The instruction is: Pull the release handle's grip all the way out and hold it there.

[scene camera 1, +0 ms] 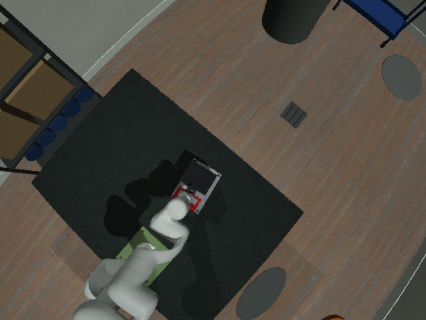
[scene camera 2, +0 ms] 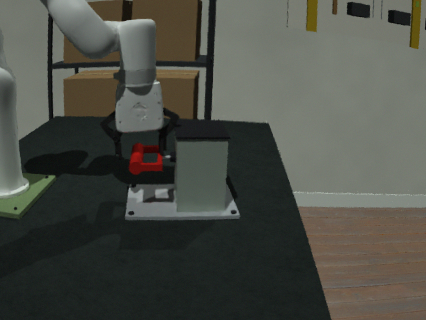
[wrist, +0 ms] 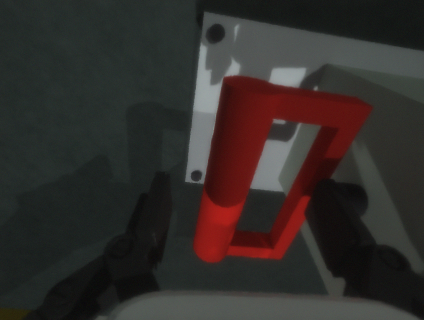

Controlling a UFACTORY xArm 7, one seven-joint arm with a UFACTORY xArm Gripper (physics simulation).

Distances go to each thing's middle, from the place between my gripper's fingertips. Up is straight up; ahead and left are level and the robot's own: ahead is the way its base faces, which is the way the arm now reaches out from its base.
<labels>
The base plate (scene camera 2: 145,201) is 11 cm below my hand and 9 cm ahead of it.
</labels>
